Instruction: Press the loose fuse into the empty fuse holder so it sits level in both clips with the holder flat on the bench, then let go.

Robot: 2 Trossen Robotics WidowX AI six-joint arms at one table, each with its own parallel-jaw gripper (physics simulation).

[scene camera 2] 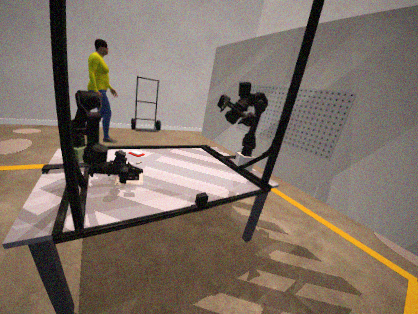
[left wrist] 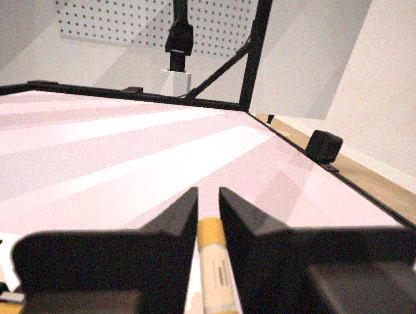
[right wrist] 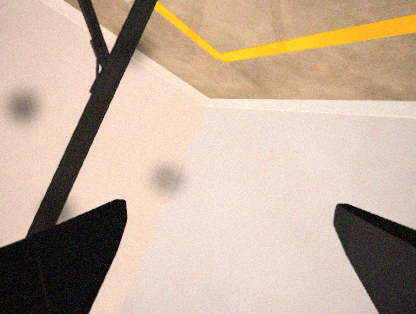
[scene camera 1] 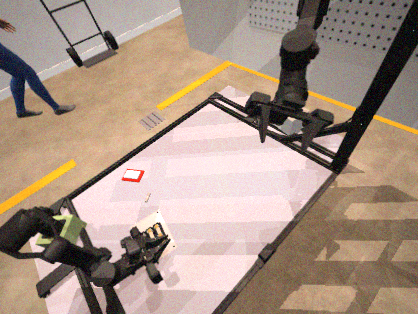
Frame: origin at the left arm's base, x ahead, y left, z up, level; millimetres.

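Seen in the pictures: left gripper, fingertip midpoint: (scene camera 2: 143, 171) (left wrist: 208, 193) (scene camera 1: 169, 237); right gripper, fingertip midpoint: (scene camera 2: 229, 117) (right wrist: 230, 211) (scene camera 1: 282, 147); left arm's base, link origin: (scene camera 2: 78, 145); right arm's base, link origin: (scene camera 2: 246, 154) (left wrist: 177, 71).
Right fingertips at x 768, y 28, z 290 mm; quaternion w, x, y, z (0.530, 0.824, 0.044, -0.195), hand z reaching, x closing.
Note:
Offsets run from my right fingertips to a thing's top centre. "spot": to the spot under its first point.
The fuse @(dz -316, dx -375, dy -99 mm) (left wrist: 216, 272), a pale tube with yellow end caps, is between the fingers of my left gripper (scene camera 1: 165, 243) (left wrist: 208, 193), which is shut on it. The fuse holder is a cream plate (scene camera 1: 148, 220) (scene camera 2: 136, 182) with metal clips and orange-capped parts @(spot: dz -346, dx -399, dy -37 mm) (scene camera 1: 158, 230). It lies on the table under and beside my left gripper, which covers part of it. A corner of the holder @(spot: dz -376, dx -422, dy +34 mm) (left wrist: 7, 250) shows at the left edge of the left wrist view. Whether the held fuse touches the clips is hidden. My right gripper (scene camera 1: 283, 144) (right wrist: 230, 211) is open and empty, raised at the table's far end.
A small tan piece @(dz -367, dx -480, dy +113 mm) (scene camera 1: 147, 197) and a red-rimmed white tile @(dz -364, dx -573, dy +234 mm) (scene camera 1: 133, 175) lie beyond the holder. A green block (scene camera 1: 75, 229) is by the left arm. Black frame rails border the table, with a black box @(spot: dz -323, dx -40, dy -130 mm) (scene camera 1: 266, 252) (scene camera 2: 201, 199) (left wrist: 324, 146) on one rail. A person stands behind.

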